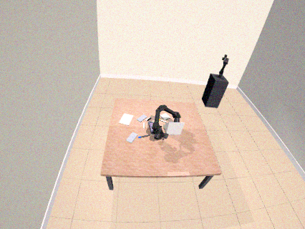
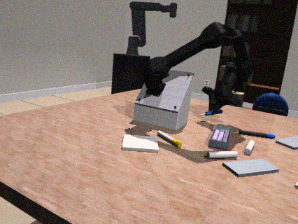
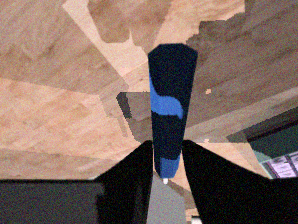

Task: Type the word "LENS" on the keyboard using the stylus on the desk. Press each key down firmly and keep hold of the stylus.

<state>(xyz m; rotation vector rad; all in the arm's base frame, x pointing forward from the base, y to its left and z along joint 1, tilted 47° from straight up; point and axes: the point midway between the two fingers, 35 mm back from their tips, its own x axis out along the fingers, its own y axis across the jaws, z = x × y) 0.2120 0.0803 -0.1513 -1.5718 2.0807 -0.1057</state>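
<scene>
My gripper tip is now 10 mm past the blue stylus and 10 mm to the left of it. From my gripper tip the other things lie so: yellow-tipped marker: 30 mm behind, 320 mm to the right, 40 mm below; then white sheet: 440 mm ahead, 300 mm to the right, 40 mm below; then blue pen: 230 mm ahead, 10 mm to the right, 40 mm below.
</scene>
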